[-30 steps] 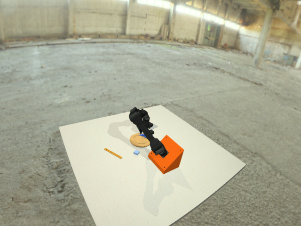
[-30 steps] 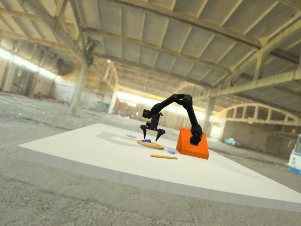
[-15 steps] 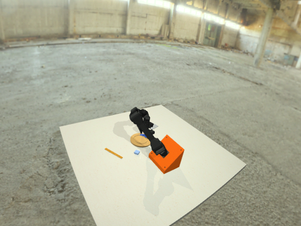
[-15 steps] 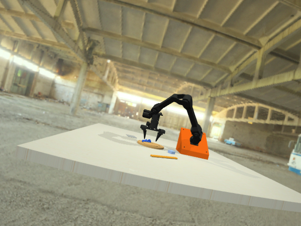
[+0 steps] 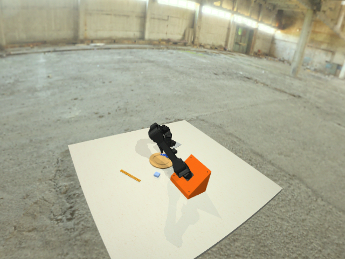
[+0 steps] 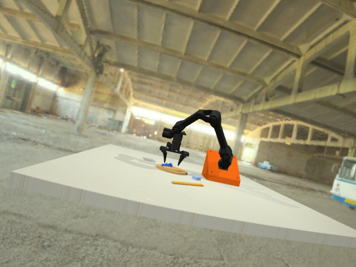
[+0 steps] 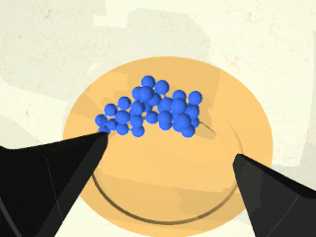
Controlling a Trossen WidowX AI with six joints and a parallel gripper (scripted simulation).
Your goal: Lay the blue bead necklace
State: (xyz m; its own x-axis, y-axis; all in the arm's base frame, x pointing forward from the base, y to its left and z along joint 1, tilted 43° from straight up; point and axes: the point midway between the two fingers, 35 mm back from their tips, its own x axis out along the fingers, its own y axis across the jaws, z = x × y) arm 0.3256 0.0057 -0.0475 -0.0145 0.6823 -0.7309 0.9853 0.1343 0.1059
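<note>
The round tan bead board lies 10 mm behind my gripper tip, 40 mm to the left of it and 20 mm below it. From my gripper tip the other things lie so: flat grey tile 150 mm ahead, 190 mm to the right, 30 mm below; then small light-blue block 140 mm behind, 160 mm to the left, 20 mm below.
</note>
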